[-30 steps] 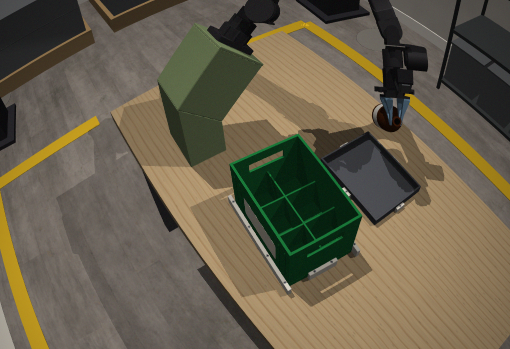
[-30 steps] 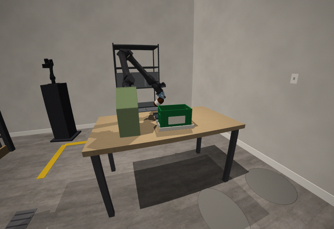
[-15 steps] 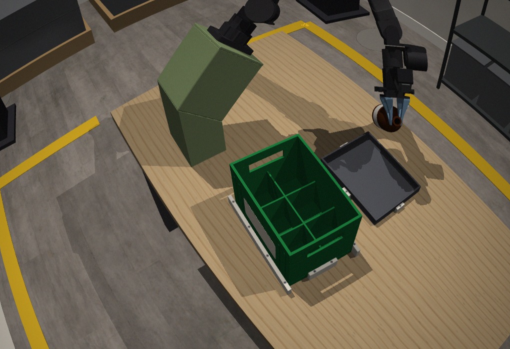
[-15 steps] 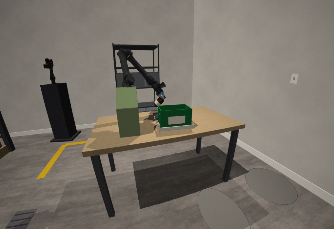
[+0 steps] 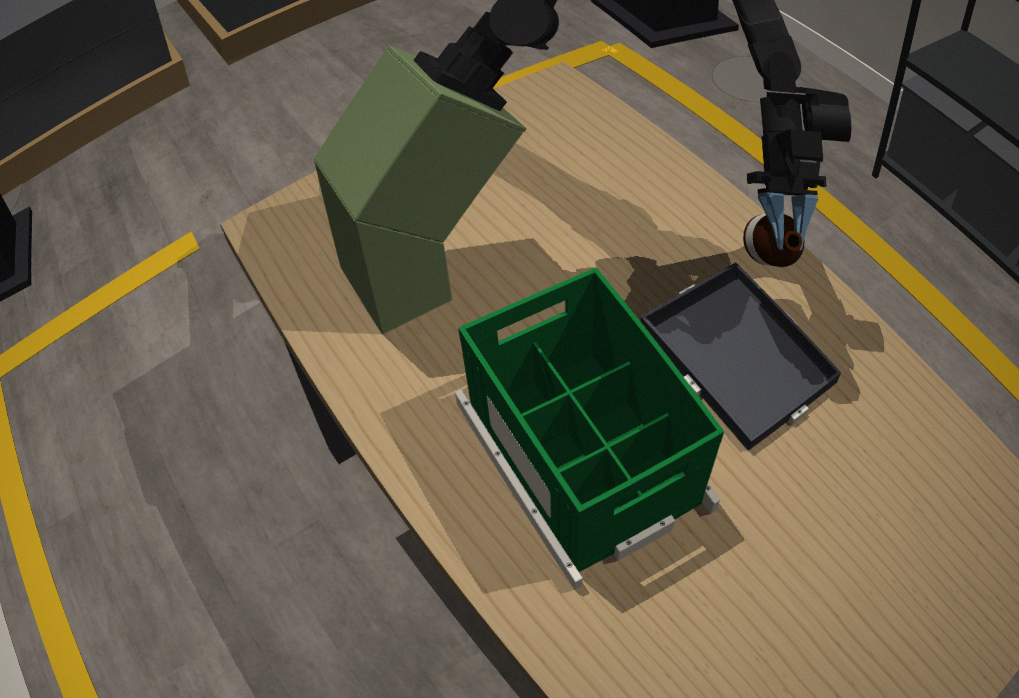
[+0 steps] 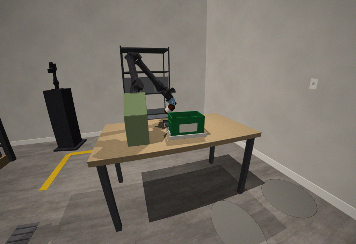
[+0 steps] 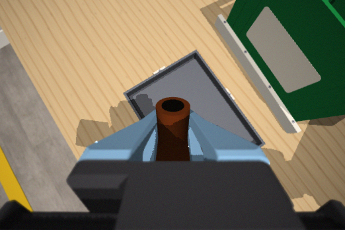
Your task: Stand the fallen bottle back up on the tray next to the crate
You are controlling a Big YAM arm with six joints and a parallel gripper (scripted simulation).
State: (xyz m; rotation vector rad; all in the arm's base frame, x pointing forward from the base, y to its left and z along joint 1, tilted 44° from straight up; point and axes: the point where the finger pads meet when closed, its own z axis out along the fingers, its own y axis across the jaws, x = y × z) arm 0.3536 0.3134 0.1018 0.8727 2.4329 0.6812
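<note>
My hand is 4 cm past the brown bottle, 2 cm to the right of it and 4 cm above it. The rest, counted from my hand: dark grey tray: 1 cm ahead, 5 cm to the right, 19 cm below; then green crate: 4 cm ahead, 33 cm to the right, 12 cm below.
</note>
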